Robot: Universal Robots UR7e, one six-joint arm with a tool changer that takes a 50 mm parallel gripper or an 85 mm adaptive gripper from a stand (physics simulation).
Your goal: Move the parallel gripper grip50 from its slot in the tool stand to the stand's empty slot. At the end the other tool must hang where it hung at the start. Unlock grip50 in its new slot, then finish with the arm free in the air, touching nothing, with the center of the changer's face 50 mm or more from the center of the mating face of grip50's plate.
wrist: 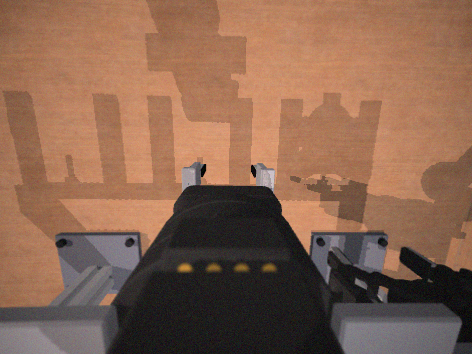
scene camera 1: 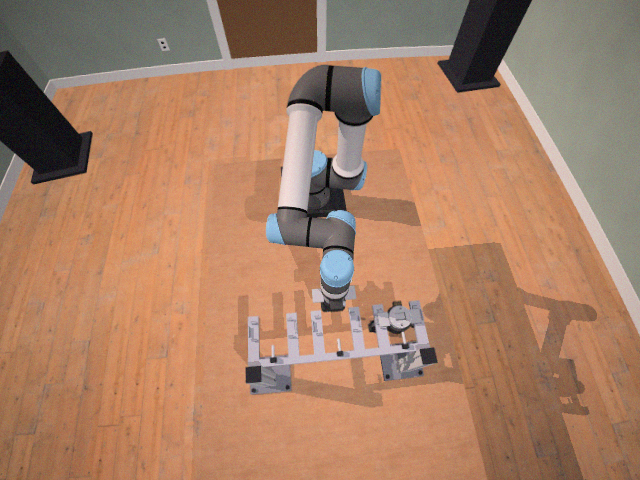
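Where they show: arm's base at its link origin: (scene camera 1: 312, 195).
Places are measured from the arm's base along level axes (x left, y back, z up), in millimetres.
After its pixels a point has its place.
Observation:
The parallel gripper grip50 (scene camera 1: 333, 304) (wrist: 228, 170) hangs on the arm's changer, fingers open with nothing between them. Its plate's grey side wings (scene camera 1: 317, 295) {x -99, y -524, z 271 mm} (wrist: 395, 327) {x -6, y -519, z 272 mm} stick out on both sides. In the scene view it appears at the open back ends of the stand's middle prongs, apart from the crossbar; its height above them is hard to judge. The tool stand (scene camera 1: 310, 358) {x -156, y -684, z 245 mm} (wrist: 97, 242) {x -299, y -627, z -25 mm} has three slots. The left slot and the middle slot hold no tool. The other tool, the adaptive gripper (scene camera 1: 399, 318) (wrist: 432, 282), hangs in the right slot.
Upright pins (scene camera 1: 272, 352) {x -253, y -647, z 258 mm} (scene camera 1: 339, 346) {x -73, y -674, z 257 mm} stand on the crossbar at the left and middle slots. The stand's black end caps (scene camera 1: 253, 374) {x -308, y -694, z 279 mm} (scene camera 1: 428, 355) {x 147, y -756, z 279 mm} mark its front corners. Dark pillars (scene camera 1: 36, 118) (scene camera 1: 483, 41) stand far back at both sides.

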